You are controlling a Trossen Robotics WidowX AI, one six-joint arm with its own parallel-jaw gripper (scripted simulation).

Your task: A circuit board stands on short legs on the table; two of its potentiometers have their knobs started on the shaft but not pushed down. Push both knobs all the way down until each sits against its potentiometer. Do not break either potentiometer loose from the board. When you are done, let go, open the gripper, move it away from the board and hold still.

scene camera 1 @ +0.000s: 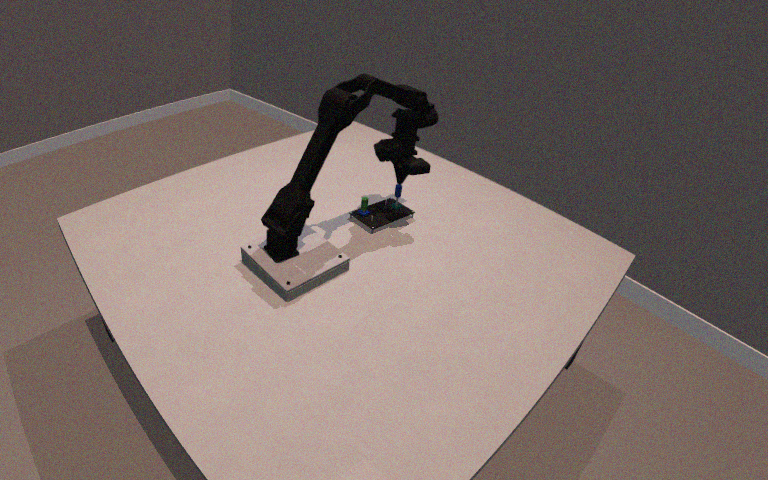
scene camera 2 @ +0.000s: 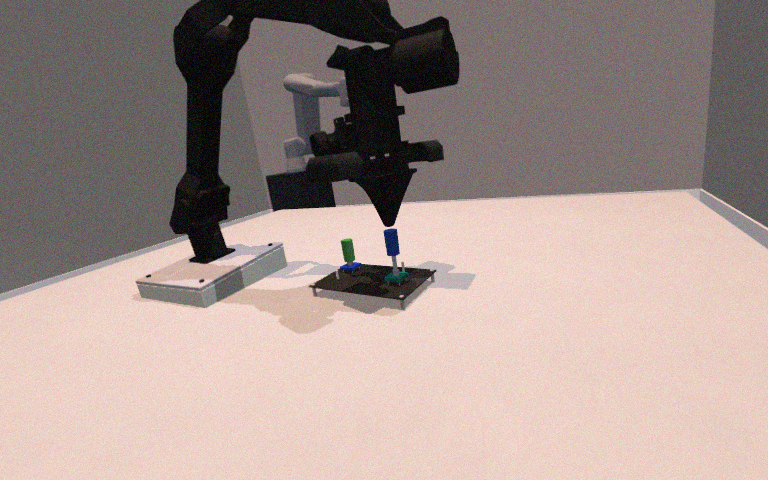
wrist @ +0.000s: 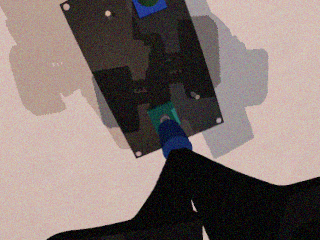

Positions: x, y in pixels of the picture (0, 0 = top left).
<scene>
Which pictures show my gripper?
Scene camera 1, scene camera 2 and the wrist view: all of them.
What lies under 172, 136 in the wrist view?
A blue knob.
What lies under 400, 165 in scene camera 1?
My gripper.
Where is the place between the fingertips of my gripper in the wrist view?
178, 156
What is my gripper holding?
Nothing.
</scene>
